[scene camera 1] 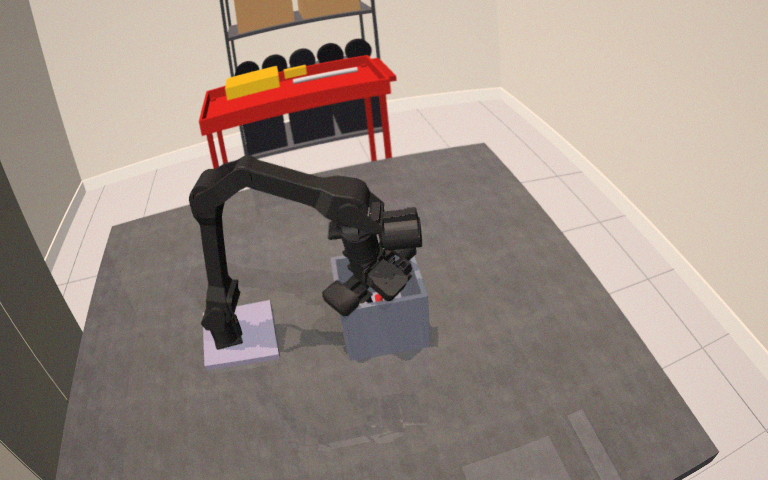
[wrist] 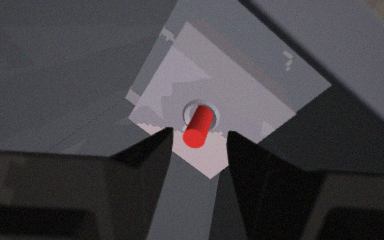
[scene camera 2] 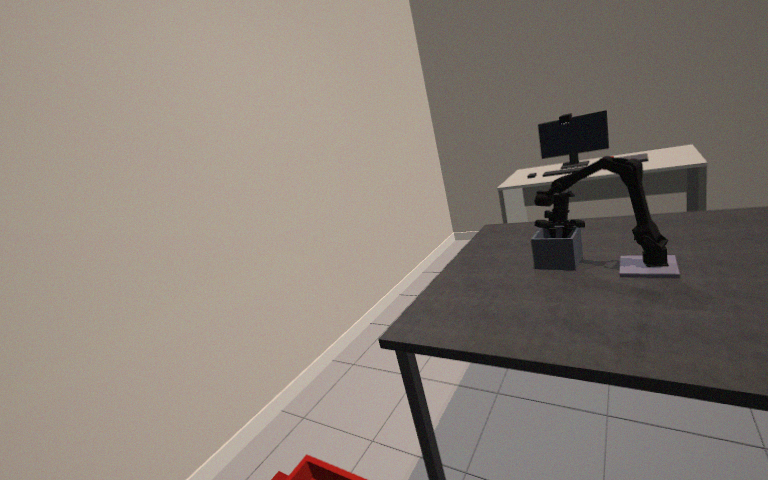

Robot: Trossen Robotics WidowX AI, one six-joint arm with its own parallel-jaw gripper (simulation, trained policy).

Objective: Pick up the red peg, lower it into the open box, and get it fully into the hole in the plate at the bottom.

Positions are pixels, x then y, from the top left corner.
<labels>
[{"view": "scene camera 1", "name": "gripper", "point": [377, 298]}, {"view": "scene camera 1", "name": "grey box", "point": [379, 328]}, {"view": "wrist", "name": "gripper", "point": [200, 136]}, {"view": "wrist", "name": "red peg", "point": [196, 132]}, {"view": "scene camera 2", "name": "gripper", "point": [558, 243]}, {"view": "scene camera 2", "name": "grey box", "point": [558, 253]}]
</labels>
